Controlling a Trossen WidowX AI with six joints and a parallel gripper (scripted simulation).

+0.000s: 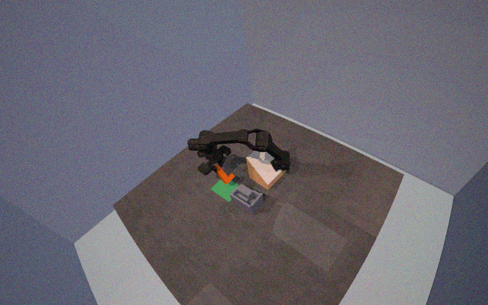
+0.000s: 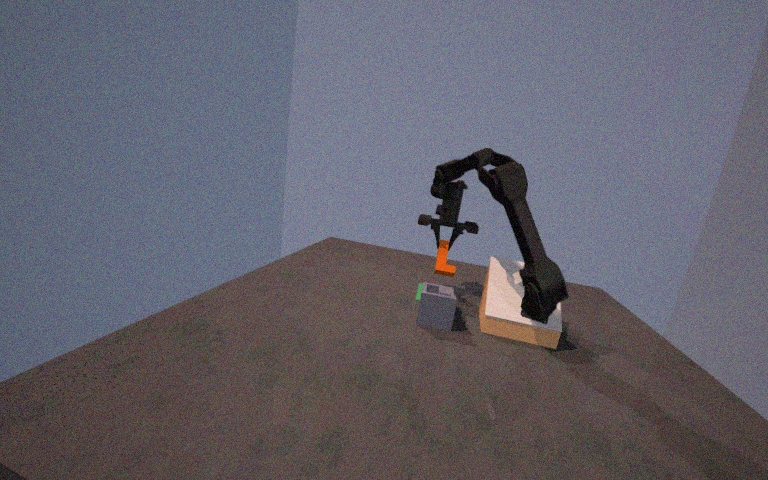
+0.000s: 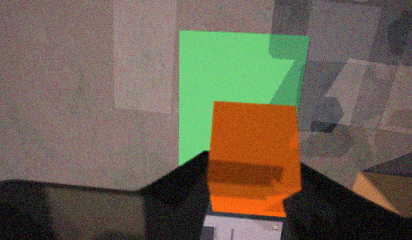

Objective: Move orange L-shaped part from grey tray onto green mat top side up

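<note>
Right now the green mat is 2 cm to the left of my gripper tip and 16 cm below it. Round my gripper tip: orange part 2 cm behind, 3 cm to the left, 3 cm below.
</note>
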